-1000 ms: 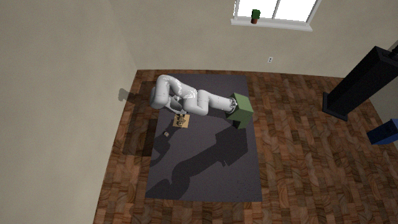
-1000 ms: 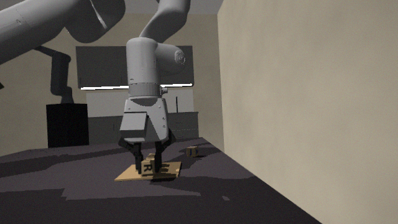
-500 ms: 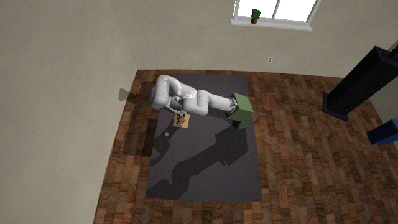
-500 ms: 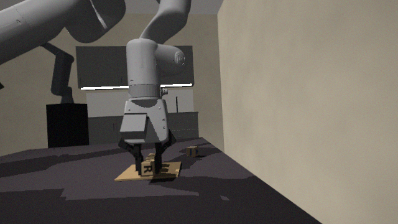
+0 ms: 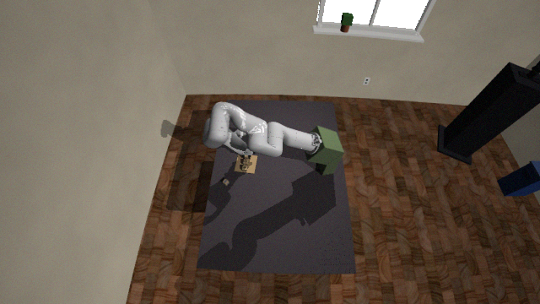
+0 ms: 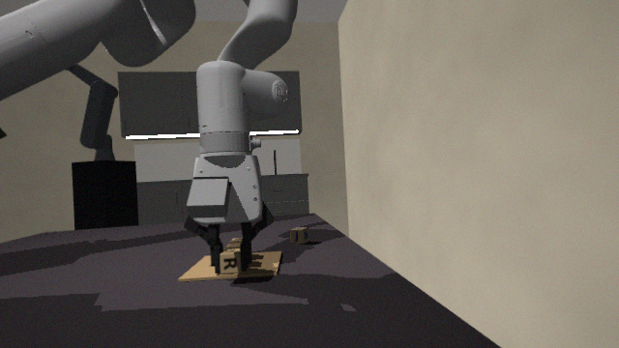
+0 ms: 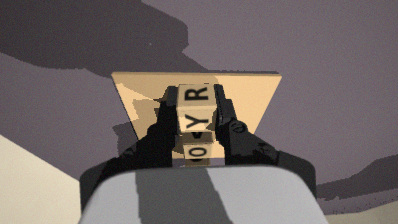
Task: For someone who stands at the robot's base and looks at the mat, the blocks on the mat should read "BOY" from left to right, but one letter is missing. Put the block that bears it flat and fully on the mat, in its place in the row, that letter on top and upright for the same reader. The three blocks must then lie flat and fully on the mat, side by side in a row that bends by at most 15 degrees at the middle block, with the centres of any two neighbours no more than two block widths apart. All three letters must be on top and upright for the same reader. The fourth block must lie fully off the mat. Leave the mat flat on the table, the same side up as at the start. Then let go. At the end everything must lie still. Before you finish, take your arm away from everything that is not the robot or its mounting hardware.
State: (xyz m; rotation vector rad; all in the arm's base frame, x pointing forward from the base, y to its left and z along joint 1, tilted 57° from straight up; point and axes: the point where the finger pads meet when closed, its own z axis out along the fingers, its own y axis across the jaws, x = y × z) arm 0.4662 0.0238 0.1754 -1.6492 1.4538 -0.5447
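The tan mat is 2 cm behind my hand, 4 cm to the left of it and 2 cm below it.
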